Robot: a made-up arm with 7 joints. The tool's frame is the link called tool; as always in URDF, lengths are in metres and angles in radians. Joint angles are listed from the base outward.
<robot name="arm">
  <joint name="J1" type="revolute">
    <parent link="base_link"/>
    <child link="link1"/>
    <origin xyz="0 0 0"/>
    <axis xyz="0 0.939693 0.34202"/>
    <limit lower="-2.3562" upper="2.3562"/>
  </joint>
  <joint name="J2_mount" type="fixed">
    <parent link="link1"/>
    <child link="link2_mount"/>
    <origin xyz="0 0 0"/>
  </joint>
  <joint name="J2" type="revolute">
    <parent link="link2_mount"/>
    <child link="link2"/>
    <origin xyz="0 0 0"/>
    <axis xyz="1 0 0"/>
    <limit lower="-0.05" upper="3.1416"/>
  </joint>
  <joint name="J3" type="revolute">
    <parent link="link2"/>
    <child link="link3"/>
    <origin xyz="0 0 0"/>
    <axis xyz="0 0 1"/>
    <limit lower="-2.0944" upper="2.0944"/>
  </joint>
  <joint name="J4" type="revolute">
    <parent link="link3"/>
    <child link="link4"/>
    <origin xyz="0.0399 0 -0.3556"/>
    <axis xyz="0 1 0"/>
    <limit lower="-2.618" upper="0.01"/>
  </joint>
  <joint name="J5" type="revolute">
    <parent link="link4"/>
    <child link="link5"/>
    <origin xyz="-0.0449 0 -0.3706"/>
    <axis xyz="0 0 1"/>
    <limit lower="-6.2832" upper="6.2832"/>
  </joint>
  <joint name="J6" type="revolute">
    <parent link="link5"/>
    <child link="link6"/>
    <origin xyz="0 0 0"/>
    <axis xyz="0 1 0"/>
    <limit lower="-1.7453" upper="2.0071"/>
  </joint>
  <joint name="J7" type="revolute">
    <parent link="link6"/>
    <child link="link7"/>
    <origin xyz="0 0 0"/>
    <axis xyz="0 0 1"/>
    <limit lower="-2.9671" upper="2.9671"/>
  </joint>
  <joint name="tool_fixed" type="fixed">
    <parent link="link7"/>
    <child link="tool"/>
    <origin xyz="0 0 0"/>
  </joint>
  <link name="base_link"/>
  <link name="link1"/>
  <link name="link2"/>
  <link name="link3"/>
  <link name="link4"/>
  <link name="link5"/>
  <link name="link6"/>
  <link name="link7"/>
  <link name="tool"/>
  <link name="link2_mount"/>
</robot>
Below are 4 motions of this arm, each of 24 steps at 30 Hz.
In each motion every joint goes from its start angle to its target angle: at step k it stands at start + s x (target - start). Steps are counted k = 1, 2, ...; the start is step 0. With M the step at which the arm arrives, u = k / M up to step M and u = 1 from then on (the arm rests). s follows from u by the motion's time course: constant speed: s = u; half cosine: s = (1 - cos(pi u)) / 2; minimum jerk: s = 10 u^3 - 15 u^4 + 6 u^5.
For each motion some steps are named. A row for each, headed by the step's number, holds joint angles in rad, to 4 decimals.
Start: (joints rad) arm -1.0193 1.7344 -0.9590 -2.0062 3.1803 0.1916 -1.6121
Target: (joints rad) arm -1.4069 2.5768 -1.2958 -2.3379 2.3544 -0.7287 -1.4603
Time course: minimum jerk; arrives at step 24
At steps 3, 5, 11, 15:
3: -1.0255 1.7479 -0.9644 -2.0115 3.1670 0.1768 -1.6097
5: -1.0443 1.7888 -0.9807 -2.0276 3.1270 0.1322 -1.6023
11: -1.1830 2.0901 -1.1012 -2.1463 2.8316 -0.1970 -1.5480
15: -1.3002 2.3450 -1.2031 -2.2466 2.5817 -0.4754 -1.5021

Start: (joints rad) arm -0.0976 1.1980 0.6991 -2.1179 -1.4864 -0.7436 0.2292
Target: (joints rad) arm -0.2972 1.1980 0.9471 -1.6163 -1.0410 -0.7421 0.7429
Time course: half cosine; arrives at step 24
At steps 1, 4, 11, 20, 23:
1: -0.0985 1.1980 0.7002 -2.1158 -1.4845 -0.7436 0.2314
4: -0.1110 1.1980 0.7157 -2.0843 -1.4566 -0.7435 0.2636
11: -0.1844 1.1980 0.8069 -1.8998 -1.2928 -0.7429 0.4525
20: -0.2838 1.1980 0.9305 -1.6499 -1.0708 -0.7422 0.7085
23: -0.2963 1.1980 0.9460 -1.6184 -1.0429 -0.7421 0.7407

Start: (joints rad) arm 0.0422 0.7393 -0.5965 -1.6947 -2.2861 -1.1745 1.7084
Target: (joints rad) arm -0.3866 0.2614 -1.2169 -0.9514 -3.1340 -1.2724 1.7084
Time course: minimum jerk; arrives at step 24
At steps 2, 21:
2: 0.0400 0.7369 -0.5997 -1.6909 -2.2904 -1.1750 1.7084
21: -0.3797 0.2691 -1.2069 -0.9633 -3.1204 -1.2708 1.7084

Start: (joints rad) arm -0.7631 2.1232 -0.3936 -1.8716 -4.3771 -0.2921 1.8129
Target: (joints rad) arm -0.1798 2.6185 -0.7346 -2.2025 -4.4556 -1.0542 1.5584
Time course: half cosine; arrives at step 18
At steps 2, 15, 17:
2: -0.7455 2.1381 -0.4039 -1.8816 -4.3795 -0.3151 1.8052
15: -0.2189 2.5853 -0.7118 -2.1803 -4.4503 -1.0031 1.5754
17: -0.1842 2.6147 -0.7320 -2.2000 -4.4550 -1.0484 1.5603

